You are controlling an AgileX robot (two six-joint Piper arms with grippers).
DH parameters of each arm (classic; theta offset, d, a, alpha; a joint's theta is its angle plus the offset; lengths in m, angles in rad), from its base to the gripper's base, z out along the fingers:
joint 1: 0 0.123 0 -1.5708
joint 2: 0.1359 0 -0.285 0
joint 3: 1.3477 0 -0.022 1.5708
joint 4: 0 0.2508 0 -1.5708
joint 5: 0 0 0.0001 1.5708
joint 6: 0 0.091 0 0
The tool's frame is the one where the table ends.
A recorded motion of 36 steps. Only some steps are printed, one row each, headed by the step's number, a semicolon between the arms.
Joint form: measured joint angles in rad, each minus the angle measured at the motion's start. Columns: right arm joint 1, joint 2, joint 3, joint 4, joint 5, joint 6; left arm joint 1, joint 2, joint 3, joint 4, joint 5, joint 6.
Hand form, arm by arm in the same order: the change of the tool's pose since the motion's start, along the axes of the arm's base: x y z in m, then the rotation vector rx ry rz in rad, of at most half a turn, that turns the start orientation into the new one. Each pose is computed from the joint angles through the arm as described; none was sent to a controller.
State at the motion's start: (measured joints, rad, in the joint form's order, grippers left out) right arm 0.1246 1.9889 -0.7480 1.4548 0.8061 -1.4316; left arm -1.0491 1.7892 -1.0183 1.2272 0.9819 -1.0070
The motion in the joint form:
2: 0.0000 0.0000 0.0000 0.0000 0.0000 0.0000; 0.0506 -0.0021 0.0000 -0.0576 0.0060 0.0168
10: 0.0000 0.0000 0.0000 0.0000 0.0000 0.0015; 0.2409 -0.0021 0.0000 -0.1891 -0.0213 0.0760
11: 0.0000 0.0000 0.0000 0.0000 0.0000 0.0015; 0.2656 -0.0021 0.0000 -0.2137 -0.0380 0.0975
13: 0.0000 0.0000 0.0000 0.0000 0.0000 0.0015; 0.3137 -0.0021 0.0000 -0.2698 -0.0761 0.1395
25: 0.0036 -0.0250 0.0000 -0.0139 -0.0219 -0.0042; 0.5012 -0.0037 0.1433 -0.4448 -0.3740 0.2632
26: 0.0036 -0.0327 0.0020 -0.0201 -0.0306 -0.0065; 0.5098 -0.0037 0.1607 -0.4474 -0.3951 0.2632
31: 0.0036 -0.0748 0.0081 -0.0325 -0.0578 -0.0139; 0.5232 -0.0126 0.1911 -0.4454 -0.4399 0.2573
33: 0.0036 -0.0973 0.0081 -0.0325 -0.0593 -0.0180; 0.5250 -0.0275 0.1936 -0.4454 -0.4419 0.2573
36: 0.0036 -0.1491 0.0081 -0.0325 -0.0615 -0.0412; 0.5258 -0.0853 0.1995 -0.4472 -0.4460 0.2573
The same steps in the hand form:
2: 0.0000 0.0000 0.0000 0.0000 0.0000 0.0000; 0.0096 0.0137 -0.0023 -0.0081 0.0386 0.0815
10: 0.0000 0.0000 0.0000 0.0002 0.0011 -0.0010; 0.0436 0.0613 -0.0099 -0.0488 0.1419 0.2970
11: 0.0000 0.0000 0.0000 0.0002 0.0011 -0.0010; 0.0472 0.0666 -0.0116 -0.0589 0.1650 0.3109
13: 0.0000 0.0000 0.0000 0.0002 0.0011 -0.0010; 0.0536 0.0765 -0.0151 -0.0898 0.2128 0.3378
25: 0.0006 -0.0004 0.0057 -0.0224 -0.0337 0.0100; 0.0558 0.1215 -0.0554 -0.2591 0.4055 0.3614
26: 0.0004 -0.0010 0.0070 -0.0321 -0.0435 0.0135; 0.0538 0.1244 -0.0592 -0.2672 0.4158 0.3613
31: 0.0004 -0.0029 0.0165 -0.0578 -0.0920 0.0174; 0.0504 0.1284 -0.0627 -0.2925 0.4227 0.3524
33: 0.0009 -0.0030 0.0230 -0.0570 -0.1176 0.0187; 0.0500 0.1292 -0.0588 -0.3022 0.4129 0.3499
36: 0.0014 -0.0030 0.0379 -0.0566 -0.1862 0.0315; 0.0477 0.1304 -0.0428 -0.3393 0.3734 0.3365

